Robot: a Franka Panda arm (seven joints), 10 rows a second.
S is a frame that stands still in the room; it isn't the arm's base.
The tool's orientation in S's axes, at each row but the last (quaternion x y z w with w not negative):
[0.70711, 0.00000, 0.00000, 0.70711]
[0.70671, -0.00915, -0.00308, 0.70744]
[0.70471, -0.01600, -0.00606, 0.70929]
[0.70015, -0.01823, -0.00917, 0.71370]
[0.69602, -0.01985, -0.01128, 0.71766]
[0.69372, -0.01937, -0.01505, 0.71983]
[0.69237, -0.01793, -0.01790, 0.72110]
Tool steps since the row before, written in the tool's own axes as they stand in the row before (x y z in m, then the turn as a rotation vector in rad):
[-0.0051, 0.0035, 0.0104, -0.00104, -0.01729, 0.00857]
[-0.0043, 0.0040, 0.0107, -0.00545, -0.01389, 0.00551]
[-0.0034, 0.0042, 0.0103, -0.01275, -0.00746, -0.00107]
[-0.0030, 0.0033, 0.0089, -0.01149, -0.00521, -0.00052]
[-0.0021, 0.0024, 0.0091, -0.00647, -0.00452, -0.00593]
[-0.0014, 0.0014, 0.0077, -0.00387, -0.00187, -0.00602]
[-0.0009, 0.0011, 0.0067, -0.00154, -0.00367, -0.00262]
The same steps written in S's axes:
[-0.0051, -0.0104, 0.0035, -0.00104, -0.00857, -0.01729]
[-0.0045, -0.0106, 0.0040, -0.00543, -0.00543, -0.01393]
[-0.0038, -0.0102, 0.0042, -0.01261, 0.00142, -0.00765]
[-0.0034, -0.0087, 0.0034, -0.01140, 0.00086, -0.00537]
[-0.0025, -0.0089, 0.0026, -0.00615, 0.00607, -0.00478]
[-0.0018, -0.0076, 0.0017, -0.00356, 0.00613, -0.00212]
[-0.0012, -0.0066, 0.0014, -0.00141, 0.00254, -0.00378]

